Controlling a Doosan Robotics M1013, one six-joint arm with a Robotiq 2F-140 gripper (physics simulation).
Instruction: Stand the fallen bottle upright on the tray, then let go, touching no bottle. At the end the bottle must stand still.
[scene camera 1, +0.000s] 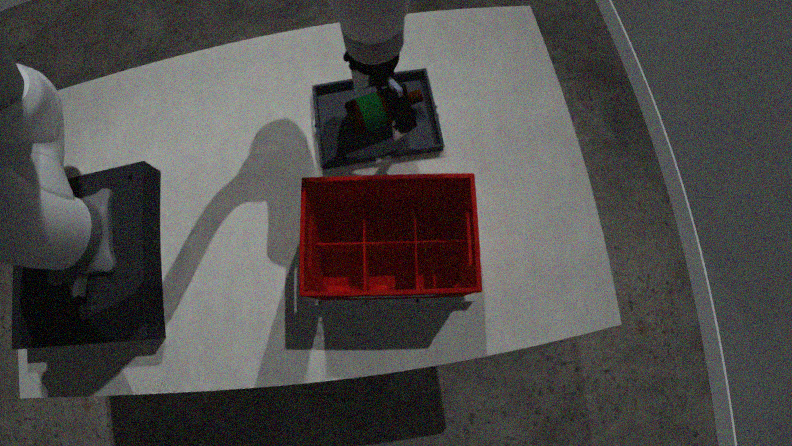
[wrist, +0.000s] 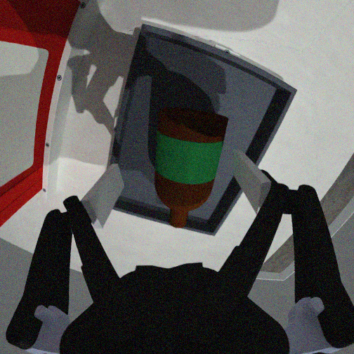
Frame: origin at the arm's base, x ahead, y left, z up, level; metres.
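Seen in the pictures: gripper, fingertip midpoint: (scene camera 1: 380, 110); arm's base at its link origin: (scene camera 1: 81, 237).
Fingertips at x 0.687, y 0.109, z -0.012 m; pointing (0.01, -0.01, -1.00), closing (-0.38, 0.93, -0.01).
Pixels of each thing's middle, then the offset from my fingertips to it. "spot": a spot on its surface instead.
- bottle at the middle of its body: (scene camera 1: 386, 107) dx +0.015, dy +0.015, dz -0.016 m
- grey tray at a spot on its surface: (scene camera 1: 344, 161) spot: dx -0.092, dy -0.077, dz -0.033 m
- red crate at the middle of its body: (scene camera 1: 389, 243) dx -0.042, dy -0.269, dz +0.029 m
The bottle (scene camera 1: 370, 111) (wrist: 189, 161), brown with a green label band, lies on its side on the grey tray (scene camera 1: 344, 161) (wrist: 252, 107). In the scene view its neck points right; in the wrist view the neck points toward the gripper's palm. My gripper (scene camera 1: 380, 107) (wrist: 175, 168) is open and empty. In the wrist view its two pale finger pads stand on either side of the bottle, with a gap on each side. In the scene view the gripper hides part of the bottle between label and neck. Whether the pads are level with the bottle I cannot tell.
A red crate (scene camera 1: 387, 177) (wrist: 52, 65) with inner dividers stands beside the tray, in front of it in the scene view and left of it in the wrist view. The black block (scene camera 1: 147, 232) under the arm's base stands at the left of the scene view.
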